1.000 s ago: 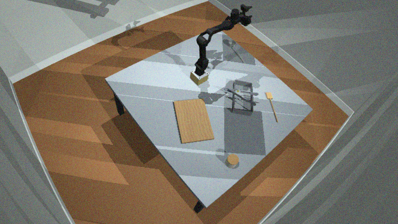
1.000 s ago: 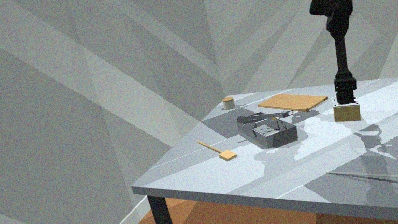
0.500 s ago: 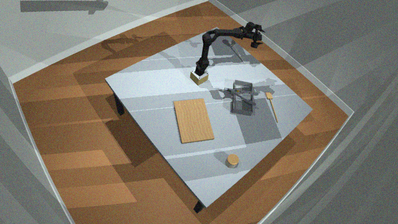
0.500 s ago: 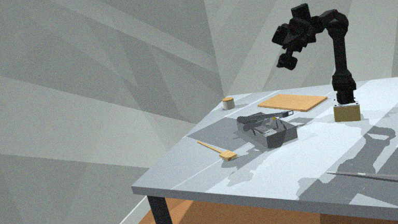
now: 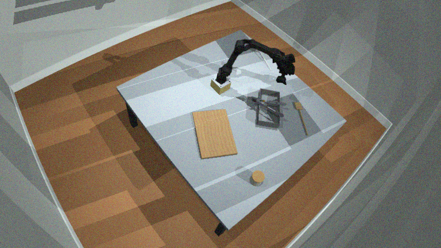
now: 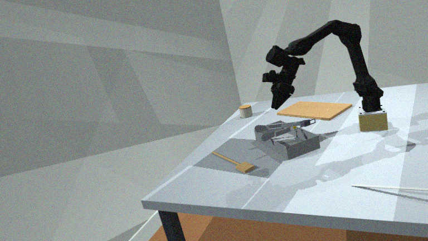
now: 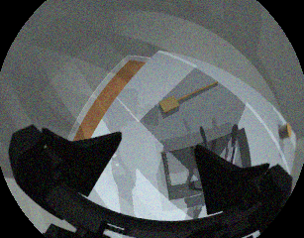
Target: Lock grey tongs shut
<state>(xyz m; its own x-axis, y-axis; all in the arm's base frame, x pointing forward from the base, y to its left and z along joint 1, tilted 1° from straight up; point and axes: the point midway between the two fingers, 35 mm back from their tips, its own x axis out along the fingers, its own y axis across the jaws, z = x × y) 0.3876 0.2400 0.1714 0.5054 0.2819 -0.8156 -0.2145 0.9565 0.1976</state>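
Right now the grey roasting tin is 10 mm behind my gripper tip, 160 mm to the right of it and 190 mm below it. From my gripper tip the other things lie so: small wooden cup (250 mm ahead, 680 mm to the right, 190 mm below); wooden board (170 mm behind, 590 mm to the right, 210 mm below).
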